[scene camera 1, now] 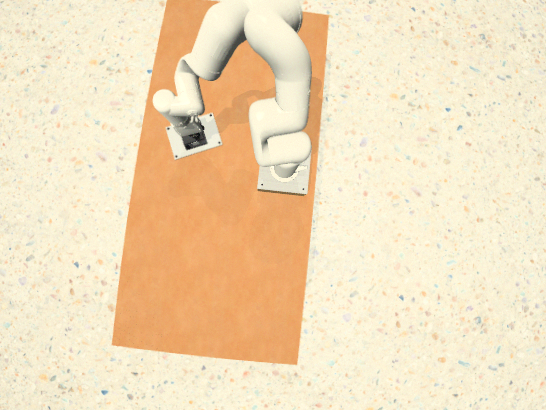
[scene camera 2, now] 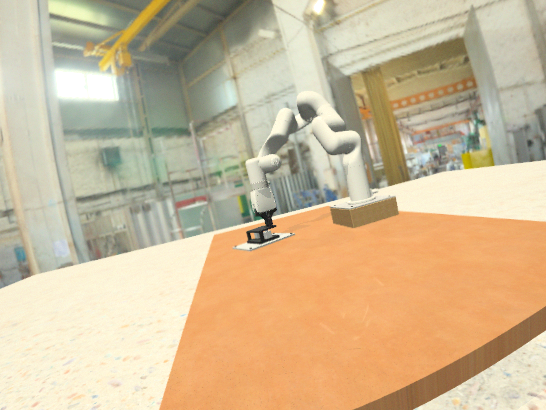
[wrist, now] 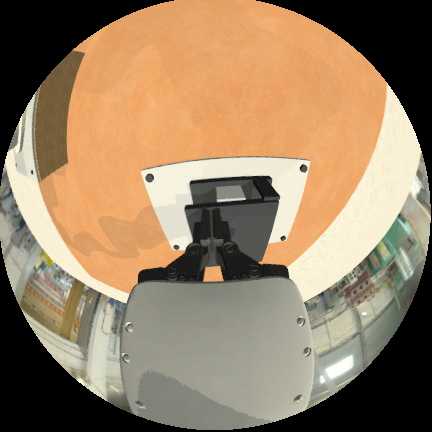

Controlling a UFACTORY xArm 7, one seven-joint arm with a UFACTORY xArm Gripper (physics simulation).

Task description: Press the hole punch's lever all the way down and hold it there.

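Pixels of known places: gripper, fingertip midpoint: [scene camera 1: 197,136] [scene camera 2: 269,226] [wrist: 210,219]; arm's base at its link origin: [scene camera 1: 284,168] [scene camera 2: 361,201].
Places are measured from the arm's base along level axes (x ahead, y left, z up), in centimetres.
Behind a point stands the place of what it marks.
The black hole punch [scene camera 1: 195,141] @(x 39.0, y -16.3, z -2.1 cm) [scene camera 2: 250,237] @(x 45.7, y -26.4, z -5.4 cm) [wrist: 272,190] @(x 44.0, y -14.8, z -3.3 cm) sits on a white mounting plate [scene camera 1: 177,151] @(x 49.7, y -14.5, z -7.5 cm) [scene camera 2: 243,247] @(x 51.7, y -19.0, z -7.5 cm) [wrist: 162,202] @(x 31.0, y -21.0, z -7.5 cm) with dark screws at its corners. Its broad flat lever [scene camera 2: 257,230] @(x 44.0, y -18.2, z -1.9 cm) [wrist: 252,227] @(x 42.7, y -19.0, z -1.9 cm) looks about level in scene camera 2, with an open space below it at the near end. My gripper [scene camera 2: 270,226] @(x 37.9, y -18.4, z -1.8 cm) [wrist: 210,219] @(x 37.9, y -18.4, z -1.8 cm) is shut and empty, pointing down, its tips at the lever's end on the arm-base side and seemingly touching it. The exact contact is hidden behind the fingers in the wrist view, and the arm partly covers the punch in scene camera 1.
The arm's base stands on a wooden block [scene camera 1: 282,192] @(x 1.4, y 10.1, z -5.1 cm) [scene camera 2: 367,216] @(x 6.0, y 9.4, z -5.2 cm) [wrist: 56,125] @(x 10.1, y -5.9, z -5.7 cm) with a light top plate, to one side of the punch. Both stand on an orange table top [scene camera 1: 210,260] @(x 37.8, y 38.6, z -8.3 cm) [scene camera 2: 350,300] @(x 51.9, y 57.7, z -8.3 cm) [wrist: 225,90] @(x 37.7, y -5.0, z -8.3 cm). The punch is near the table's long edge.
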